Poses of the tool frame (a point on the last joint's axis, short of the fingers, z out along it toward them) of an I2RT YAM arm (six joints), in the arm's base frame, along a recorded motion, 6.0 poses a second.
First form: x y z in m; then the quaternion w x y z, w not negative.
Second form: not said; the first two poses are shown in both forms.
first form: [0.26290, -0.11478, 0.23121, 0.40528, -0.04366, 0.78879, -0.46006]
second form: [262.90, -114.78, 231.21, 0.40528, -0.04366, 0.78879, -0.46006]
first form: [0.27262, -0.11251, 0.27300, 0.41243, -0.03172, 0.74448, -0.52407]
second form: [272.62, -112.51, 273.00, 0.41243, -0.03172, 0.74448, -0.52407]
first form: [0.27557, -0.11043, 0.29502, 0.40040, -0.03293, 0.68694, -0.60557]
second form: [275.57, -110.43, 295.02, 0.40040, -0.03293, 0.68694, -0.60557]
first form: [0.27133, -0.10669, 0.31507, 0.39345, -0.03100, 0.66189, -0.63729]
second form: [271.33, -106.69, 315.07, 0.39345, -0.03100, 0.66189, -0.63729]
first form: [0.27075, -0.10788, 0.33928, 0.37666, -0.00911, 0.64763, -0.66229]
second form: [270.75, -107.88, 339.28, 0.37666, -0.00911, 0.64763, -0.66229]
